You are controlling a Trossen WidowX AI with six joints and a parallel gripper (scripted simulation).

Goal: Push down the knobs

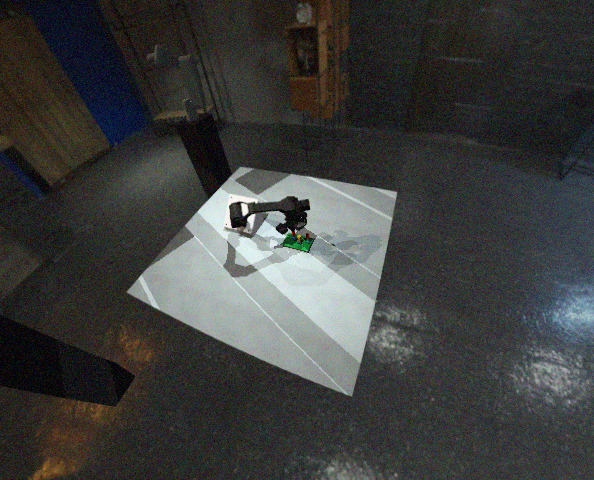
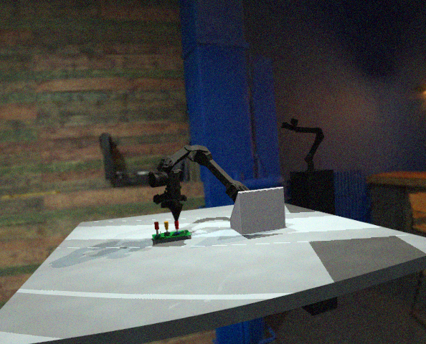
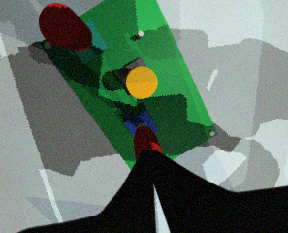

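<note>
My gripper tip is now 20 mm above the red knob. Round my gripper tip: yellow knob (40 mm ahead, 20 mm to the right, 20 mm below).
</note>
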